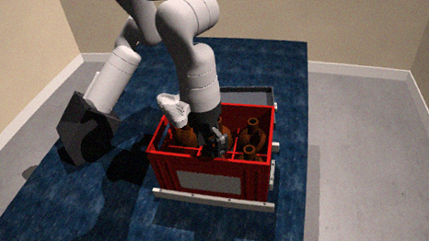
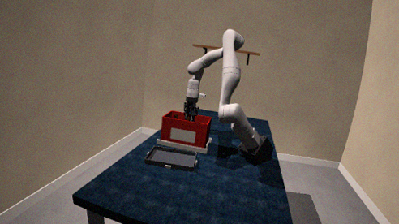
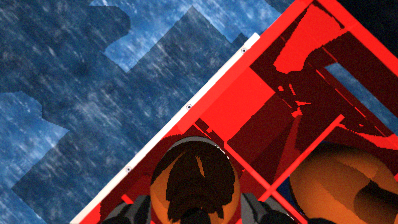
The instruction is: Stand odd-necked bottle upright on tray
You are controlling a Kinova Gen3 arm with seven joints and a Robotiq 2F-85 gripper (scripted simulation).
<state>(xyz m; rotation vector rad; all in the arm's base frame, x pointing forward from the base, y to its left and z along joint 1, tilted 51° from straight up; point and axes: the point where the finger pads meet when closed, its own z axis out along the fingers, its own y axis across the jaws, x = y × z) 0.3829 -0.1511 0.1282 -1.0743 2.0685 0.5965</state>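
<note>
The crate is 70 mm below my hand, 40 mm to the left of it and 10 mm behind it. The rest, counted from my hand: grey tray: 300 mm to the left, 140 mm below, 100 mm behind.
</note>
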